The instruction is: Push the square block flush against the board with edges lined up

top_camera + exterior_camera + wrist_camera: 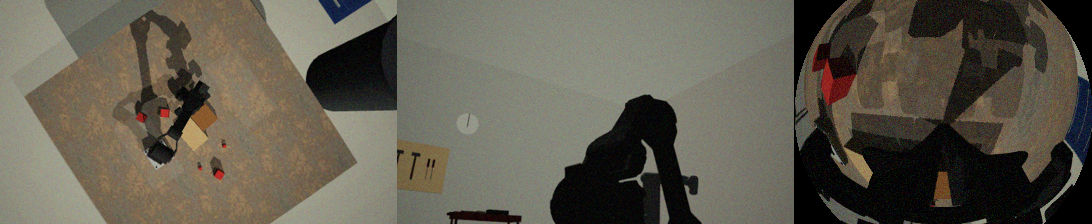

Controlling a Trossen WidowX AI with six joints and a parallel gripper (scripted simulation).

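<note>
The orange square block lies 9 cm to the right of my gripper tip, 2 cm ahead of it and 1 cm above it. From my gripper tip the other things lie so: tan board 13 cm to the right, 8 cm behind, 1 cm above.
</note>
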